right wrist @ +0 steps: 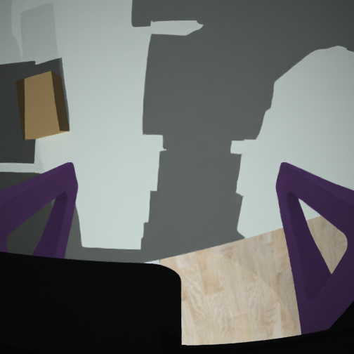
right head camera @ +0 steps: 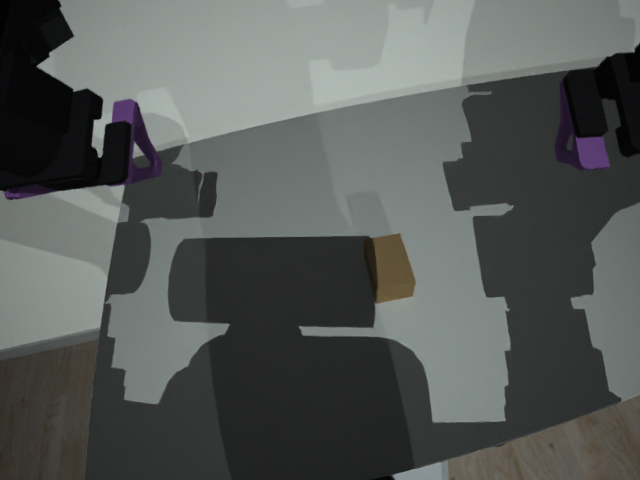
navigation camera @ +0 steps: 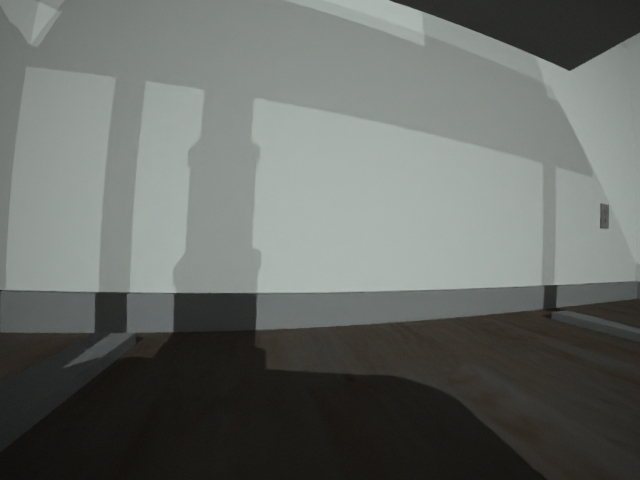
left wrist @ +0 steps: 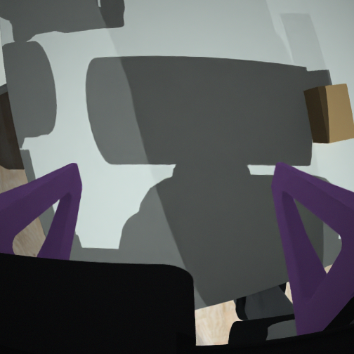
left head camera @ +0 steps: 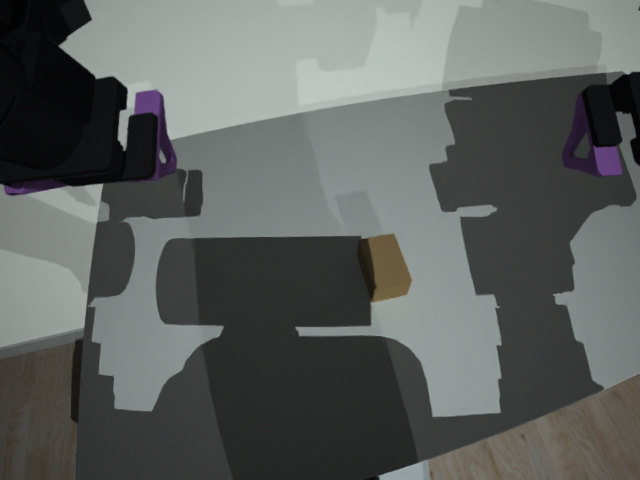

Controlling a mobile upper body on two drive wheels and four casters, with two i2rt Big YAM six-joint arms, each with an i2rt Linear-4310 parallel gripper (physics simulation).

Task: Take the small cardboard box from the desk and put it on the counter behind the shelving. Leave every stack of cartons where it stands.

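Places are measured from the left arm's base along level axes (x ahead, y left, z up), in millimetres.
Pixels of known places: left gripper, between the fingertips: [right head camera: 121, 174] [left head camera: 129, 170]; right gripper, between the fingertips: [right head camera: 610, 149] [left head camera: 609, 157].
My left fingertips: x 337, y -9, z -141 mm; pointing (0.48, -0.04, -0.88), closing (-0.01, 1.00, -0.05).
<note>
Behind a point stands the place of what it marks.
The small cardboard box [left head camera: 387, 266] @[x 390, y -280, z -410 mm] [right head camera: 393, 266] @[x 391, y -283, z -410 mm] [left wrist: 340, 112] [right wrist: 44, 106] is plain brown and rests on the pale desk [left head camera: 460, 377] @[x 228, y -382, z -460 mm] [right head camera: 465, 377] @[x 235, y -384, z -460 mm] [left wrist: 100, 210] [right wrist: 110, 200]. My left gripper [left head camera: 92, 179] [right head camera: 82, 183] [left wrist: 176, 173] is open and empty, above the desk's left part and well left of the box. My right gripper [right wrist: 176, 173] is open and empty, above the desk and right of the box; its outer finger is cut off in both head views. Neither gripper touches the box. The counter, shelving and carton stacks do not show.
A pale wall [left head camera: 248, 56] @[x 880, y -14, z -319 mm] [navigation camera: 403, 206] @[x 1003, y -440, z -1070 mm] rises behind the desk. Wood floor [left head camera: 36, 397] @[x 308, y 1105, z -1409 mm] [right wrist: 230, 295] [navigation camera: 361, 351] @[x 793, y -297, z -1410 mm] shows past the desk edges. Low grey bars [navigation camera: 77, 364] [navigation camera: 594, 322] lie on the floor at both sides of the navigation view. Shadows of the arms cross the desk.
</note>
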